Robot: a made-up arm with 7 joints.
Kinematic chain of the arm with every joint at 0, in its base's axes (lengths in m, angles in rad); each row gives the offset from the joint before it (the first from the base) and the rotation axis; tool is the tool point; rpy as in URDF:
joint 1: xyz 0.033 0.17 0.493 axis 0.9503 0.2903 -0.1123
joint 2: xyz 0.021 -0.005 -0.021 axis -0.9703 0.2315 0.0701
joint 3: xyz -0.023 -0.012 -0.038 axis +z
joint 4: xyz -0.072 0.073 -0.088 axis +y
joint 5: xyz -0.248 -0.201 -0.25 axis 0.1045 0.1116 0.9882
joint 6: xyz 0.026 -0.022 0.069 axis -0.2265 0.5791 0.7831
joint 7: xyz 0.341 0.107 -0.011 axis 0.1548 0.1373 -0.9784
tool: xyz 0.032 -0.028 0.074 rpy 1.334 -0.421 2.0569
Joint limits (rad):
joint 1: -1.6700..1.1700
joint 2: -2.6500..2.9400
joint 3: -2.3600..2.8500
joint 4: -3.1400..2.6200
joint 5: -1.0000..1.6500
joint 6: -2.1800..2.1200
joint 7: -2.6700..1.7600
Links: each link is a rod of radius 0.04 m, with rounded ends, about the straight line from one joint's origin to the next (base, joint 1, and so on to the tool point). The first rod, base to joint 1, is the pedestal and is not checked.
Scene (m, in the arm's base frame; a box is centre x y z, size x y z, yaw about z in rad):
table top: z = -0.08
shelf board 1: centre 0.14 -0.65 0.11 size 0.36 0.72 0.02 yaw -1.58
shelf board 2: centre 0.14 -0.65 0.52 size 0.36 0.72 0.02 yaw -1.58
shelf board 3: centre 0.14 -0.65 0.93 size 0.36 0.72 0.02 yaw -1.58
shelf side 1: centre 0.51 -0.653 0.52 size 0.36 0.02 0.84 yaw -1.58
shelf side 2: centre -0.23 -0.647 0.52 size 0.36 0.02 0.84 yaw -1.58
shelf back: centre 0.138 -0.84 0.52 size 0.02 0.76 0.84 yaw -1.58
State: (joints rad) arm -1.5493 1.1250 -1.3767 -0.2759 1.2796 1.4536 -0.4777
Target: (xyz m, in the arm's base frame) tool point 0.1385 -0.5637 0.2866
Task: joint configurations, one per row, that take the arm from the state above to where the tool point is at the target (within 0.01 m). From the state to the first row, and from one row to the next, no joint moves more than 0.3 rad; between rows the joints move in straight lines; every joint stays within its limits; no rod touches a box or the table.
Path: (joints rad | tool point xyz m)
1: -1.5248 1.2160 -1.2126 -0.1977 1.1521 1.2249 -0.4604 | -0.0132 -0.5493 0.7071
2: -1.5003 1.3070 -1.0486 -0.1196 1.0247 0.9963 -0.4430 | -0.0117 -0.4792 0.7033
3: -1.4758 1.3980 -0.8845 -0.0414 0.8972 0.7676 -0.4257 | -0.0147 -0.3907 0.7038
4: -1.4512 1.4890 -0.7205 0.0368 0.7698 0.5390 -0.4083 | -0.0190 -0.2858 0.7105
5: -1.2965 1.2294 -0.8615 0.1236 0.7977 0.5590 -0.4166 | 0.0676 -0.3492 0.5083
6: -1.1418 0.9698 -1.0025 0.2104 0.8256 0.5790 -0.4249 | 0.1409 -0.3064 0.2866
7: -1.2121 0.9454 -1.1448 0.1234 0.9584 0.8250 -0.4417 | 0.1531 -0.3922 0.2520
8: -1.2824 0.9209 -1.2870 0.0364 1.0911 1.0711 -0.4585 | 0.1530 -0.4817 0.2522
9: -1.3527 0.8965 -1.4293 -0.0505 1.2238 1.3172 -0.4753 | 0.1385 -0.5637 0.2866

